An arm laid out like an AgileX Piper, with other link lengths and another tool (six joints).
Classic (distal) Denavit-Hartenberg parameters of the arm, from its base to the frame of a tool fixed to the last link. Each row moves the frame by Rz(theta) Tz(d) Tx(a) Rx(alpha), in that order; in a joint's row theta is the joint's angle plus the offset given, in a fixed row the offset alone. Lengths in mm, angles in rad.
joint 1: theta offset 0  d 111.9  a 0  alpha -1.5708
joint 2: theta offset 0.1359  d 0  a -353.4  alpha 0
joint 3: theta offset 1.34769  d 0  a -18  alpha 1.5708
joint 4: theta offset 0  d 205.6  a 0  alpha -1.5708
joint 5: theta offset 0  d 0  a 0  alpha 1.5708
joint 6: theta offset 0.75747  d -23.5  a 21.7  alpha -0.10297
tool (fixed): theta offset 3.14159  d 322.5  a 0  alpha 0
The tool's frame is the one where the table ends.
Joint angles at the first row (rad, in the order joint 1, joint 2, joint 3, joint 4, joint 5, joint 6):
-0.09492 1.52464 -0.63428 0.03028 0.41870 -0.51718
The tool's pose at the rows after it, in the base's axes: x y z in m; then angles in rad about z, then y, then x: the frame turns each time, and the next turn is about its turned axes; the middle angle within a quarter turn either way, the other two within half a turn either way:
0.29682, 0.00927, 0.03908, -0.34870, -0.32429, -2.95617
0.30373, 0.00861, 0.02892, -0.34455, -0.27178, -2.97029
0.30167, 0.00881, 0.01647, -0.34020, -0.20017, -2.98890
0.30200, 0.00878, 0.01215, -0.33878, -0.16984, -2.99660
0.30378, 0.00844, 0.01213, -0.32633, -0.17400, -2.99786
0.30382, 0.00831, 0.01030, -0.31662, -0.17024, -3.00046
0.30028, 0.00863, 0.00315, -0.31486, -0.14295, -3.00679
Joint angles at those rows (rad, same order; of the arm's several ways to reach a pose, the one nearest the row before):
-0.09492 1.59104 -0.69220 0.00000 0.42491 -0.51718
-0.09493 1.65953 -0.75166 0.00002 0.47010 -0.51721
-0.09491 1.72299 -0.79920 -0.00001 0.52804 -0.51716
-0.09490 1.75124 -0.82748 -0.00001 0.55934 -0.51716
-0.09491 1.75405 -0.83179 0.00000 0.55708 -0.52960
-0.09490 1.76120 -0.83361 -0.00001 0.55599 -0.53900
-0.09492 1.78520 -0.83487 0.00000 0.56124 -0.53981

